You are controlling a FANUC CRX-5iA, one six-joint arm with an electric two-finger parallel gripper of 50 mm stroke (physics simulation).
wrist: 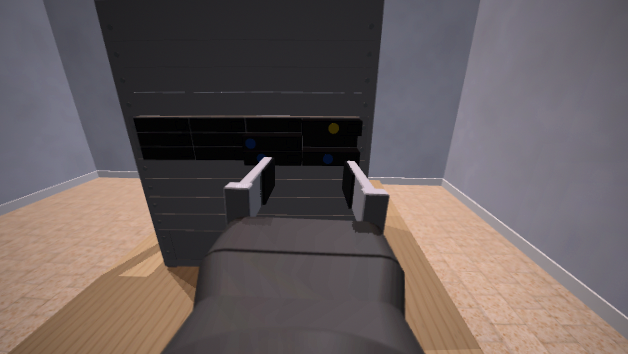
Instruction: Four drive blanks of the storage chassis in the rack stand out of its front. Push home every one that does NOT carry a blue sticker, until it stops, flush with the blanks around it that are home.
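Places are measured from the arm's base along level axes (x ahead, y left, z up), in millimetres.
Pixels of known places: gripper, fingertip midpoint: (309,173).
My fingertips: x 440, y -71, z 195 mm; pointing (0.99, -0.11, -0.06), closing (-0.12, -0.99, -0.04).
For each thing: its middle in the pictures, then the offset to it from my fingertips. "spot": a spot on its surface instead. Level surfaces: height alone.
- black storage chassis at a spot on its surface: (165,139) spot: dy +259, dx +317, dz -32 mm
- top right blank at the middle of its body: (329,124) dy -71, dx +306, dz -4 mm
- yellow sticker at the middle of its body: (333,128) dy -67, dx +246, dz -4 mm
- middle-row blank at the middle of its body: (276,137) dy +39, dx +318, dz -33 mm
- bottom-row blank at the middle of its body: (287,158) dy +17, dx +256, dz -61 mm
- bottom right blank at the middle of its body: (328,151) dy -71, dx +306, dz -61 mm
- dark rack at the middle of its body: (264,146) dy +79, dx +454, dz -83 mm
- wooden surface at its surface level: dz -375 mm
The black storage chassis (165,139) has three rows of drive blanks, four to a row. The top right blank (317,128) carries a yellow sticker (333,128) and stands out. The middle-row blank (275,144), third from the left, carries a blue sticker (250,143) and stands out. The bottom-row blank (287,159) below it, with a blue sticker partly behind the left finger, stands out. The bottom right blank (342,158) stands out with a blue sticker (327,159). My gripper (309,173) is open and empty, its fingertips in front of and just below the bottom row, apart from the blanks in the view.
The dark rack (240,55) rises above and below the chassis with plain panels. It stands on a wooden surface (100,305). A tiled floor (525,260) lies around it, with grey walls (550,100) behind and at the right.
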